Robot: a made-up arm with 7 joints. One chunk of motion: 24 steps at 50 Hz.
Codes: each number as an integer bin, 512 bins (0 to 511) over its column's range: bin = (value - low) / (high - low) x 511, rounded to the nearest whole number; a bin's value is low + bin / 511 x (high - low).
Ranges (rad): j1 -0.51..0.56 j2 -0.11..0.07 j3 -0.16..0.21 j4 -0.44..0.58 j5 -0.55..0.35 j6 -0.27..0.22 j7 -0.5..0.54
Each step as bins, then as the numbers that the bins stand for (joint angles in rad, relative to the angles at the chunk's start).
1 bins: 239 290 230 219 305 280 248
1 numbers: -0.0095 -0.0078 0.0065 -0.0029 -0.0128 -0.0015 0.0047
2 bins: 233 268 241 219 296 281 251
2 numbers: -0.0221 -0.0156 0.0145 -0.0029 -0.0287 -0.0005 0.0108
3 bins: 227 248 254 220 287 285 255
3 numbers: -0.0347 -0.0226 0.0239 -0.0009 -0.0445 0.0033 0.0190
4 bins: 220 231 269 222 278 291 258
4 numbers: -0.0493 -0.0286 0.0348 0.0031 -0.0604 0.0090 0.0251
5 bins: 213 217 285 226 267 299 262
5 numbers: -0.0640 -0.0336 0.0464 0.0111 -0.0797 0.0167 0.0332
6 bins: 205 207 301 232 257 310 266
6 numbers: -0.0807 -0.0371 0.0579 0.0231 -0.0974 0.0273 0.0414
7 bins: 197 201 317 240 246 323 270
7 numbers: -0.0975 -0.0392 0.0695 0.0391 -0.1167 0.0397 0.0495
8 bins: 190 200 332 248 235 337 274
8 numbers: -0.1122 -0.0395 0.0804 0.0550 -0.1361 0.0532 0.0577
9 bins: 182 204 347 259 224 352 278
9 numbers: -0.1289 -0.0381 0.0913 0.0770 -0.1555 0.0675 0.0658
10 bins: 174 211 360 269 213 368 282
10 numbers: -0.1457 -0.0357 0.1007 0.0969 -0.1749 0.0829 0.0739
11 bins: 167 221 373 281 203 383 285
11 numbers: -0.1603 -0.0322 0.1101 0.1209 -0.1925 0.0973 0.0800
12 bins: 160 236 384 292 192 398 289
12 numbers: -0.1750 -0.0269 0.1180 0.1429 -0.2118 0.1116 0.0882
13 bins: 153 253 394 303 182 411 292
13 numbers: -0.1896 -0.0209 0.1253 0.1648 -0.2295 0.1241 0.0943
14 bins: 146 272 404 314 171 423 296
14 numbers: -0.2043 -0.0142 0.1325 0.1868 -0.2488 0.1356 0.1024
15 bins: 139 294 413 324 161 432 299
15 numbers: -0.2189 -0.0064 0.1390 0.2067 -0.2664 0.1442 0.1085
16 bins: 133 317 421 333 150 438 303
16 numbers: -0.2315 0.0017 0.1448 0.2247 -0.2858 0.1500 0.1167
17 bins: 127 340 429 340 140 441 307
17 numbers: -0.2441 0.0098 0.1506 0.2387 -0.3034 0.1529 0.1248
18 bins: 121 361 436 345 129 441 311
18 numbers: -0.2566 0.0172 0.1557 0.2486 -0.3228 0.1529 0.1330
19 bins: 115 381 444 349 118 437 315
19 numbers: -0.2692 0.0242 0.1615 0.2566 -0.3422 0.1490 0.1411
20 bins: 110 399 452 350 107 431 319
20 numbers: -0.2797 0.0305 0.1673 0.2586 -0.3615 0.1433 0.1492
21 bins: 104 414 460 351 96 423 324
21 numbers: -0.2922 0.0358 0.1731 0.2606 -0.3809 0.1356 0.1594
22 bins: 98 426 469 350 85 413 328
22 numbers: -0.3048 0.0401 0.1796 0.2586 -0.4003 0.1260 0.1676
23 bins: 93 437 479 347 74 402 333
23 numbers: -0.3153 0.0439 0.1868 0.2526 -0.4197 0.1155 0.1777
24 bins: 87 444 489 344 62 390 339
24 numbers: -0.3278 0.0464 0.1941 0.2467 -0.4408 0.1040 0.1899
